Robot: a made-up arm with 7 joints.
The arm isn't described. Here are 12 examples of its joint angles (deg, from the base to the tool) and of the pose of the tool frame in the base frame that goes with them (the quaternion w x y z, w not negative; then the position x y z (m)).
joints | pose
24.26 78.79 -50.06 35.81 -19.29 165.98 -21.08 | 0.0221 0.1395 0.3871 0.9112 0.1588 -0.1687 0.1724
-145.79 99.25 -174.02 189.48 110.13 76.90 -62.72 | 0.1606 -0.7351 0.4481 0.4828 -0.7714 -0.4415 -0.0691
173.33 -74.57 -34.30 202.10 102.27 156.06 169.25 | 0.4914 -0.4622 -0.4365 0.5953 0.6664 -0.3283 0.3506
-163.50 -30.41 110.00 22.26 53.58 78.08 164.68 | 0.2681 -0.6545 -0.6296 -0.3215 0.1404 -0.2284 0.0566
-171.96 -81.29 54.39 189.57 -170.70 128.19 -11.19 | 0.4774 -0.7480 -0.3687 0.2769 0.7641 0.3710 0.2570
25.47 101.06 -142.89 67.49 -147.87 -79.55 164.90 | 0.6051 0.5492 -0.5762 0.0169 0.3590 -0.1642 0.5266
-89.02 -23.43 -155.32 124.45 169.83 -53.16 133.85 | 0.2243 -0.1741 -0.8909 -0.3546 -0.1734 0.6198 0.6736
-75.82 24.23 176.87 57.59 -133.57 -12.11 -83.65 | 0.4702 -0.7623 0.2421 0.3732 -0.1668 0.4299 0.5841
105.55 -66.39 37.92 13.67 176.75 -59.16 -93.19 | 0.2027 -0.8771 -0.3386 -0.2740 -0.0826 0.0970 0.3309
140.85 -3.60 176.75 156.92 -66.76 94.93 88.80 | 0.2591 0.0204 -0.7903 0.5549 0.1123 -0.2584 1.1827
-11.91 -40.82 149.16 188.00 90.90 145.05 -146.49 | 0.2520 0.9638 0.0643 0.0586 -0.5083 -0.0935 0.9083
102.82 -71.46 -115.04 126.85 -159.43 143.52 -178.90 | 0.4941 -0.4374 -0.4563 0.5969 0.3700 -0.7665 0.4146
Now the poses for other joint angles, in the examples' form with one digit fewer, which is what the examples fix.
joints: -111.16 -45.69 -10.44 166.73 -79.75 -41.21 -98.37
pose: 0.376 -0.406 0.084 -0.829 0.352 0.513 0.945
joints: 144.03 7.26 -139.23 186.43 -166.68 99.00 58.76
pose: 0.420 -0.320 -0.751 0.397 -0.352 0.012 1.150
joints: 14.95 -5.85 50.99 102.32 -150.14 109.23 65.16
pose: 0.382 0.222 -0.291 0.848 0.198 0.407 1.033
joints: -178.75 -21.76 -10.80 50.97 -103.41 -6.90 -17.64
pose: 0.314 0.682 -0.440 -0.492 -0.489 -0.013 0.552
